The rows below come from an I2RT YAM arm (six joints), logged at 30 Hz.
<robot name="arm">
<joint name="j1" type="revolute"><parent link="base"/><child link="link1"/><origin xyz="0.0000 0.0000 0.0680" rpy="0.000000 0.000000 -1.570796"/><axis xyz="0 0 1"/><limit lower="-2.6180" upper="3.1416"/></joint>
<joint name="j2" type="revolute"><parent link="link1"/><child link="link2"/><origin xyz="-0.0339 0.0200 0.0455" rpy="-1.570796 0.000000 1.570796"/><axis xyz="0 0 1"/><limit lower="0.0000" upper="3.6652"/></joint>
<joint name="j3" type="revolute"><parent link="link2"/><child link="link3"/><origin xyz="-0.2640 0.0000 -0.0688" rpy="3.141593 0.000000 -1.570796"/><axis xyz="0 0 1"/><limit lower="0.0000" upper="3.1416"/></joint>
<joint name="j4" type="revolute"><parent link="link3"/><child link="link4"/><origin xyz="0.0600 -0.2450 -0.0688" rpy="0.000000 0.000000 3.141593"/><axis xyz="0 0 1"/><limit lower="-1.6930" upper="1.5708"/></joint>
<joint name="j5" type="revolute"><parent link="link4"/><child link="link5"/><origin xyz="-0.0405 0.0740 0.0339" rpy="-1.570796 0.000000 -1.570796"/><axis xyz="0 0 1"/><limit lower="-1.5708" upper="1.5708"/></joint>
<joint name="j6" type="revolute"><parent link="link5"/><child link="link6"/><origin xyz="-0.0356 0.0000 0.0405" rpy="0.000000 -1.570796 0.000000"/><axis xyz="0 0 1"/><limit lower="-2.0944" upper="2.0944"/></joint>
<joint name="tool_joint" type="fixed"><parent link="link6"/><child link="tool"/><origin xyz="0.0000 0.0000 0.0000" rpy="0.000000 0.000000 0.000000"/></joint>
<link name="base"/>
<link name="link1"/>
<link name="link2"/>
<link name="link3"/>
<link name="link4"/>
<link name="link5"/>
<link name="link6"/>
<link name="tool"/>
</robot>
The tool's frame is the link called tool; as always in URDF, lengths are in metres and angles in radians.
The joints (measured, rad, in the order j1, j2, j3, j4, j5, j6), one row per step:
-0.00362 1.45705 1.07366 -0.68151 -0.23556 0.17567
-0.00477 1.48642 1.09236 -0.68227 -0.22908 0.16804
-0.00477 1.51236 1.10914 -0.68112 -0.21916 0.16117
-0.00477 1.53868 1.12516 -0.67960 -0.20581 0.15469
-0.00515 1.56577 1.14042 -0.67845 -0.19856 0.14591
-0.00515 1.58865 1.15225 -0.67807 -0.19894 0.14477
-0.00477 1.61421 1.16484 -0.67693 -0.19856 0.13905
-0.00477 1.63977 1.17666 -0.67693 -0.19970 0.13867
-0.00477 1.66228 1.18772 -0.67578 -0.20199 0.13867
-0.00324 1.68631 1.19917 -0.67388 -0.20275 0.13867
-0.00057 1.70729 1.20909 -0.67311 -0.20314 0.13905
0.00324 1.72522 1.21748 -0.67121 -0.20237 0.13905
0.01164 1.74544 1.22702 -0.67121 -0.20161 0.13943
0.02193 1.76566 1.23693 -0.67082 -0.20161 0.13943
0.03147 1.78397 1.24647 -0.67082 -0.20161 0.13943
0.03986 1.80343 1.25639 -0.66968 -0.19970 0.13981
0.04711 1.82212 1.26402 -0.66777 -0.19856 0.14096
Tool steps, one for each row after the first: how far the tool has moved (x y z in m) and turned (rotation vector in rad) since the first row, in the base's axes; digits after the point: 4 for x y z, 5 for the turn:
0.0063 -0.0006 -0.0025 -0.00921 0.00971 0.00226
0.0120 -0.0010 -0.0048 -0.02108 0.01626 0.00347
0.0177 -0.0015 -0.0076 -0.03579 0.02377 0.00285
0.0233 -0.0019 -0.0110 -0.04615 0.03269 0.00687
0.0278 -0.0019 -0.0143 -0.04624 0.04310 0.00828
0.0327 -0.0018 -0.0182 -0.04904 0.05371 0.01373
0.0373 -0.0018 -0.0226 -0.04803 0.06734 0.01491
0.0416 -0.0017 -0.0264 -0.04585 0.07758 0.01617
0.0461 -0.0012 -0.0306 -0.04510 0.08821 0.01828
0.0498 -0.0003 -0.0344 -0.04460 0.09851 0.02102
0.0531 0.0010 -0.0377 -0.04541 0.10608 0.02467
0.0565 0.0039 -0.0416 -0.04634 0.11666 0.03264
0.0598 0.0076 -0.0455 -0.04695 0.12635 0.04314
0.0629 0.0111 -0.0490 -0.04760 0.13490 0.05286
0.0662 0.0141 -0.0527 -0.04984 0.14319 0.06029
0.0690 0.0168 -0.0569 -0.05107 0.15241 0.06624

